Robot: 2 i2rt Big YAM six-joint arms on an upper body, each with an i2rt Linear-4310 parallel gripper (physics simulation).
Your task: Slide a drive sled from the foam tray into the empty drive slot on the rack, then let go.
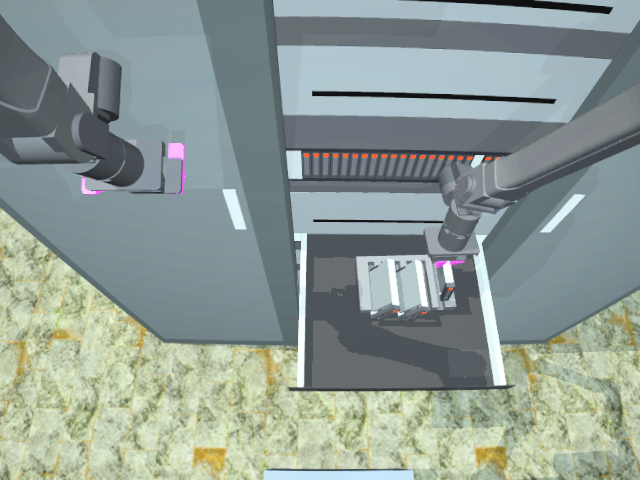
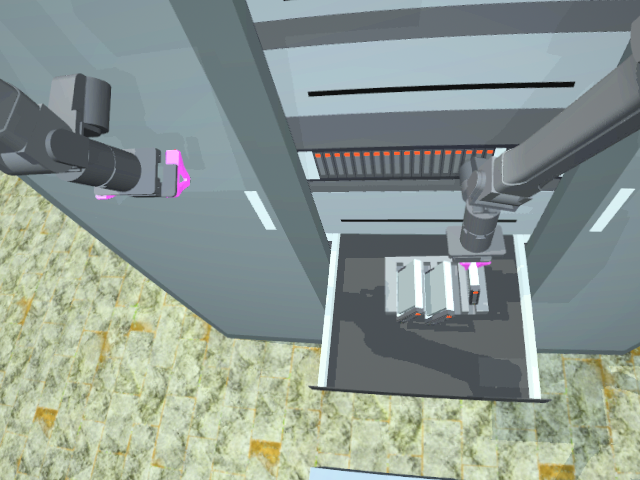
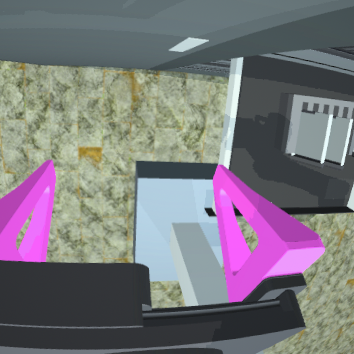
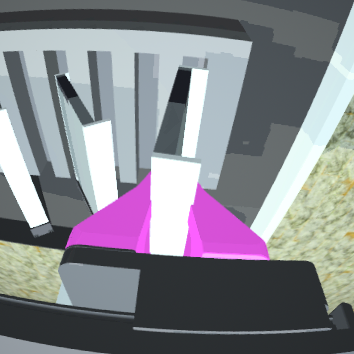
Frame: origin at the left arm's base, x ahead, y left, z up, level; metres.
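Seen in the pictures: left gripper, between the fingertips: (image 1: 152, 177) (image 2: 162, 182) (image 3: 136, 169); right gripper, between the fingertips: (image 1: 440, 265) (image 2: 469, 266) (image 4: 170, 175).
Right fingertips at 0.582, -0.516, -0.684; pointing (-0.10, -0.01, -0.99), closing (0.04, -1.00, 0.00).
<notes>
Offsets run from my right fingertips to a thing's top centre, as dx, dy, dz. "spot": to the spot under its first point.
My right gripper (image 1: 447, 264) (image 2: 474, 265) (image 4: 170, 175) is shut on a white and dark drive sled @[-0.011, -0.004, +0.045] (image 1: 448, 276) (image 2: 474, 277) (image 4: 172, 220), at the right end of the pale foam tray @[-0.011, +0.065, -0.063] (image 1: 363, 294) (image 2: 391, 294) (image 3: 296, 117) (image 4: 125, 41). Whether the sled's lower edge is clear of the tray is unclear. Two other sleds, the first @[-0.039, +0.121, -0.009] (image 1: 381, 289) (image 2: 408, 289) (image 3: 313, 135) and the second @[-0.042, +0.060, -0.010] (image 1: 414, 289) (image 2: 437, 289) (image 4: 100, 167), lean in the tray. My left gripper (image 1: 135, 178) (image 2: 142, 183) (image 3: 136, 169) is open and empty, far left of the tray. The empty slot on the rack cannot be made out; my right arm covers part of the row.
The row of orange-tipped drives @[spot: +0.118, +0.163, +0.185] (image 1: 372, 167) (image 2: 392, 166) runs across the rack above the tray. The tray stands in a pulled-out dark drawer with pale side walls @[spot: -0.132, +0.299, -0.085] (image 1: 301, 335) (image 2: 326, 335). Large grey panels flank the rack. A light blue box (image 1: 338, 475) (image 3: 155, 215) stands low in front.
</notes>
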